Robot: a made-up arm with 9 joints. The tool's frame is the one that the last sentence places.
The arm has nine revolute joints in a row. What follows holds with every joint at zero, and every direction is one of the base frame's. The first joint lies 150 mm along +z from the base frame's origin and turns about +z. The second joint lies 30 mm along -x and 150 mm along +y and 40 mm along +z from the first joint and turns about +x. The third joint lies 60 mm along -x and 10 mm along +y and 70 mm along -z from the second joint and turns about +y. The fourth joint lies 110 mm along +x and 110 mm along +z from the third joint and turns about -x. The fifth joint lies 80 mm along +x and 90 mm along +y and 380 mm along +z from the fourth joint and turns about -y. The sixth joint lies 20 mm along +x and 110 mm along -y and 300 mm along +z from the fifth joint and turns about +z. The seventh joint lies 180 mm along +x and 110 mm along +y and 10 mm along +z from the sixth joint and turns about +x. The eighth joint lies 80 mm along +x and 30 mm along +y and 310 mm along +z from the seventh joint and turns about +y. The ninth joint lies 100 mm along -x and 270 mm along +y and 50 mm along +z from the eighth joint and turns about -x. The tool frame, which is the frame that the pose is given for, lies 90 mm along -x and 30 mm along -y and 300 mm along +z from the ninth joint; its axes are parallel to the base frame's.
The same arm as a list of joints. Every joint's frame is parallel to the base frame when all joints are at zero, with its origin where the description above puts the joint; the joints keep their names.
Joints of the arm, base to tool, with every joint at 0 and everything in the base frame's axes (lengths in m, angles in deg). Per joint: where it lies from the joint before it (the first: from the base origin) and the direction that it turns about. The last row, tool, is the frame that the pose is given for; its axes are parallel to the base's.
joint 1: axis 0 0 1 offset 0 0 0.15
joint 2: axis 1 0 0 offset -0.03 0.15 0.04
joint 3: axis 0 1 0 offset -0.06 0.01 -0.07
joint 4: axis -1 0 0 offset 0.11 0 0.11
joint 5: axis 0 -1 0 offset 0.08 0.09 0.38
joint 6: axis 0 0 1 offset 0.02 -0.11 0.3
joint 7: axis 1 0 0 offset 0.18 0.11 0.01
joint 8: axis 0 1 0 offset 0.08 0.03 0.31
joint 9: axis -1 0 0 offset -0.1 0.27 0.05
tool: offset -0.09 -0.03 0.3

